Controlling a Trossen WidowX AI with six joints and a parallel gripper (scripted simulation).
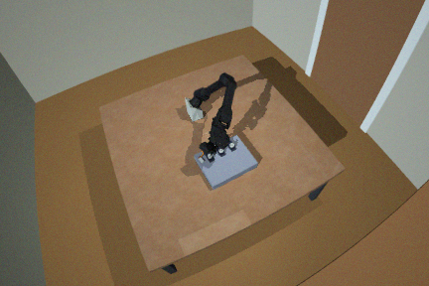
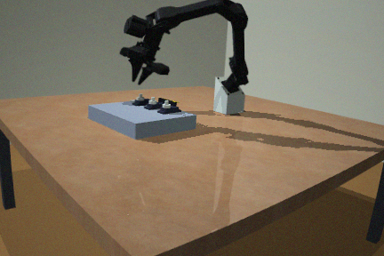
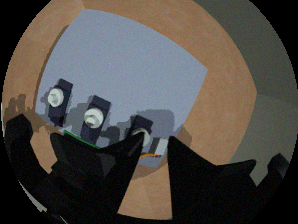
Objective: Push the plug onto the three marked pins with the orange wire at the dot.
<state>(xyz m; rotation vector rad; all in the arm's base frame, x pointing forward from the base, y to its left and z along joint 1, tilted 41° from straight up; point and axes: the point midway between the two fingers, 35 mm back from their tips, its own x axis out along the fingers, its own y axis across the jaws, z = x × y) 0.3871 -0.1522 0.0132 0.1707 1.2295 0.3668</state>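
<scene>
The yellow band lies 8 cm behind my gripper tip, 11 cm to the left of it and 6 cm below it. Also, from my gripper tip: grey-blue holder 7 cm ahead, 6 cm to the left, 10 cm below.
</scene>
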